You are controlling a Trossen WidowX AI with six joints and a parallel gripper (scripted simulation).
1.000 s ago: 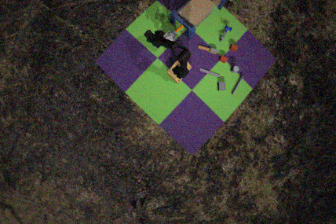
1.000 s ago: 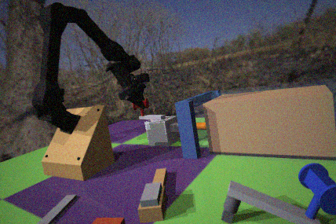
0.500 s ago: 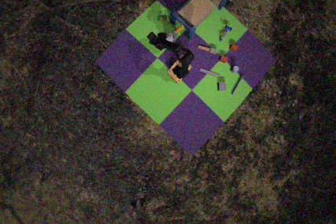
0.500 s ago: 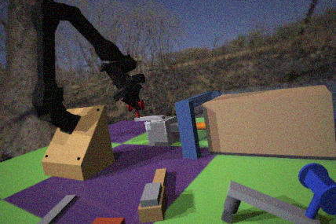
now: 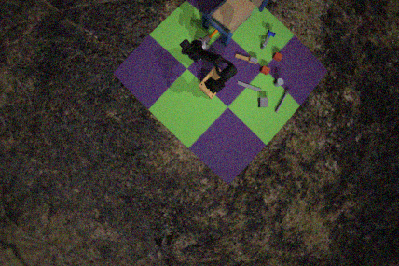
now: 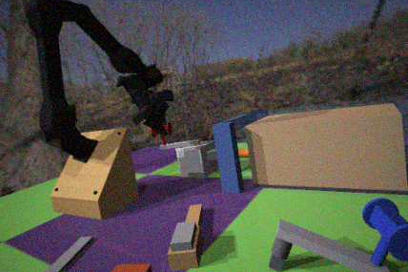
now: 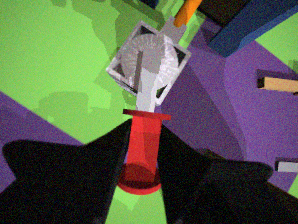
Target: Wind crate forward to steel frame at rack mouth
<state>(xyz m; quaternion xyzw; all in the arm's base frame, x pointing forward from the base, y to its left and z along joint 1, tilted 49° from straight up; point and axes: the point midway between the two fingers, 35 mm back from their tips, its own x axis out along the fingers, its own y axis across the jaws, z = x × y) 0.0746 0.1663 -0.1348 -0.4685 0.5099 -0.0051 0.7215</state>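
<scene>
Now: gripper tip 100 mm above the grey winch, 60 mm short of it and 30 mm to the right of it. Also, from my gripper tip: red grip 10 mm to the right, 10 mm behind; then grey bar 440 mm to the right, 140 mm ahead, 130 mm below; then wood-and-grey block 290 mm ahead, 270 mm to the right, 110 mm below.
</scene>
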